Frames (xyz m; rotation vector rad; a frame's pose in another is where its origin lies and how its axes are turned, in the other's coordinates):
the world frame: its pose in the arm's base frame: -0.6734 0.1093 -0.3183 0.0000 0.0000 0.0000
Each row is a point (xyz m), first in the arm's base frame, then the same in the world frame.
Working: the arm's base frame: its pose in the world frame: 0.6734 -0.1093 0.3183 0.0000 0.0000 0.0000

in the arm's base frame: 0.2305 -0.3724 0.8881
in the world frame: 0.9039 -0.4817 1.2064
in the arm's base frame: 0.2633 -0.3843 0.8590
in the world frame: 0.9367 -0.4936 1.1773
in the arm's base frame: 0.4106 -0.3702 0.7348
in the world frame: 1.0840 -0.4795 1.0531
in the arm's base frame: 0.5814 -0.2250 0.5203
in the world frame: 1.2548 -0.3343 0.8386
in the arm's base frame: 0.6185 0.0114 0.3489
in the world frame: 1.2919 -0.0979 0.6672
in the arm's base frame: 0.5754 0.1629 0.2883
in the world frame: 1.2488 0.0536 0.6066
